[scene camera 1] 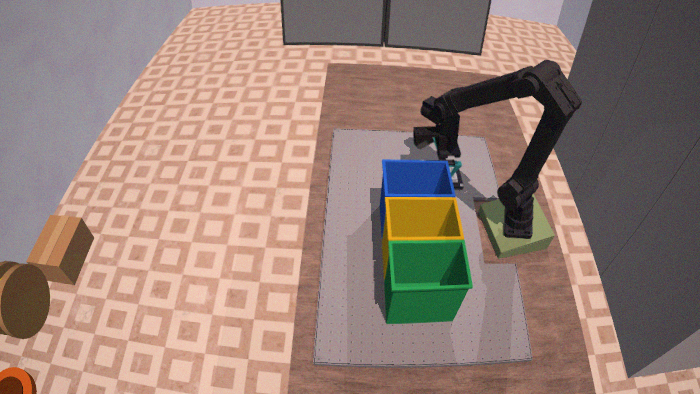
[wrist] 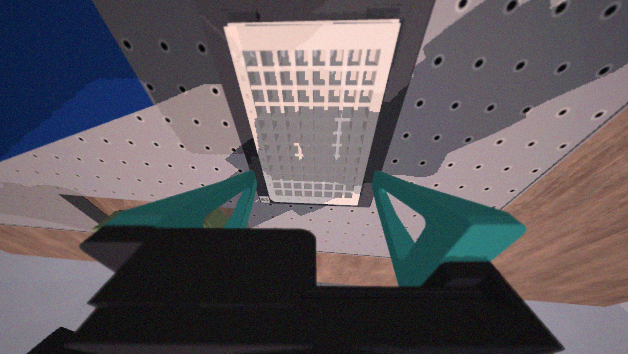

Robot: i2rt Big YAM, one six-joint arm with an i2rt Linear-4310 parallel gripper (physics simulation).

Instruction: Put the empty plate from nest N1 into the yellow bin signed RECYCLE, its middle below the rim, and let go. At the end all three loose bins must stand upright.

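Seen in the pictures: gripper, fingertip midpoint: [wrist: 314,177]; arm's base, origin of the base link: [scene camera 1: 518,221].
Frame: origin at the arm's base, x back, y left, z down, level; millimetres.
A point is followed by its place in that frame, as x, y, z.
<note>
The white gridded plate [wrist: 314,120] {-289, -157, 11} lies in a dark nest frame [wrist: 235,87] {-291, -101, 25} [scene camera 1: 460,186] {-188, -121, 26} beside the blue bin. My gripper [wrist: 314,177] {-246, -168, 8} [scene camera 1: 448,159] {-246, -168, 8} is open and empty. In the wrist view its teal fingertips appear on either side of the plate's lower end; their exact height above the nest is unclear. The yellow bin [scene camera 1: 424,218] {-287, 118, -69} stands upright between the blue bin [scene camera 1: 417,177] {-326, -9, -85} [wrist: 50,70] {-284, -23, -5} and the green bin [scene camera 1: 425,306] {-244, 365, -53}, all upright in one row. The RECYCLE sign and the nest label are not readable. The blue bin partly hides the nest in the scene view.
The bins stand on a grey perforated mat [scene camera 1: 350,320] {-412, 397, 37} [wrist: 500,170] {-281, -332, 37} on a wooden surface [scene camera 1: 375,95] {-549, -558, 50}. The arm's base is on a green block [scene camera 1: 532,242] {45, 71, -2} to the right of the bins. A dark grey cabinet [scene camera 1: 630,150] stands farther right.
</note>
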